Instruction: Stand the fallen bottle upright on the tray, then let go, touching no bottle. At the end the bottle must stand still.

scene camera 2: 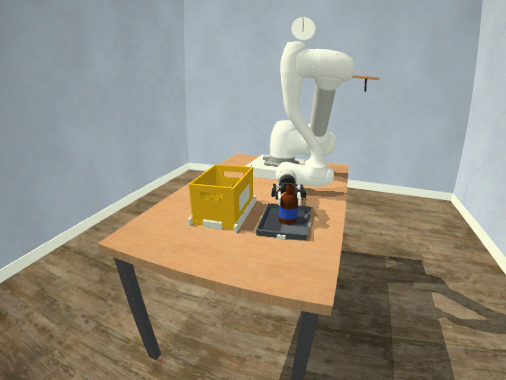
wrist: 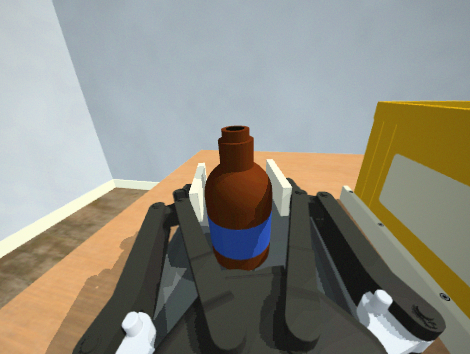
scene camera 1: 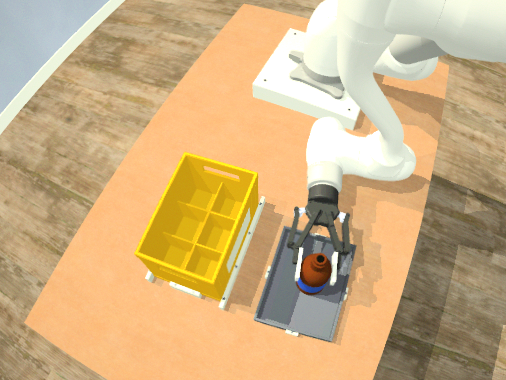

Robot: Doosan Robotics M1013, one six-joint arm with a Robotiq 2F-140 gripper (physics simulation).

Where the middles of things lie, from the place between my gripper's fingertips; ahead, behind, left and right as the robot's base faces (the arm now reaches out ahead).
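There's a brown bottle [scene camera 1: 315, 271] that's 1 cm to the right of my hand and 3 cm behind it, and it's 2 cm below my hand.
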